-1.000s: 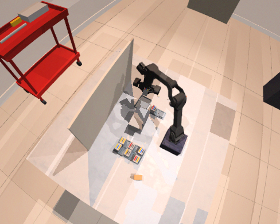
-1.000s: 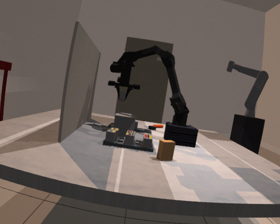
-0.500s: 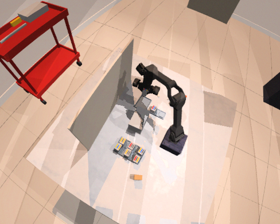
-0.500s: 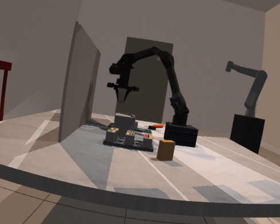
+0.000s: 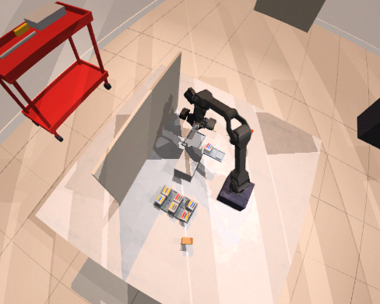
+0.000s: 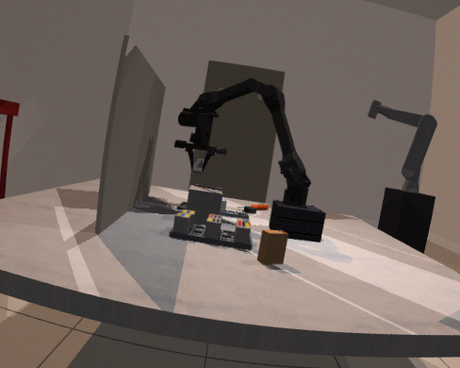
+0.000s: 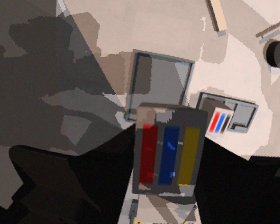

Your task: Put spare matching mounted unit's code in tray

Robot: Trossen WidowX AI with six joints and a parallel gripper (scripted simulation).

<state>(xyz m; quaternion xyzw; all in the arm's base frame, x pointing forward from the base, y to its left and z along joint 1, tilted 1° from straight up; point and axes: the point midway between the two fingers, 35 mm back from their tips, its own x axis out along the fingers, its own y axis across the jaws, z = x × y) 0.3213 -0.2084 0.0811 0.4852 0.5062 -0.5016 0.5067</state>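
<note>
Now: gripper tip 130 mm above the grey tray. Also, from my gripper tip: tall grey panel (190 mm ahead, 170 mm to the left, 90 mm above); then dark rack (140 mm behind, 130 mm below, 30 mm to the left); then mounted unit (180 mm to the left, 90 mm below, 40 mm behind).
</note>
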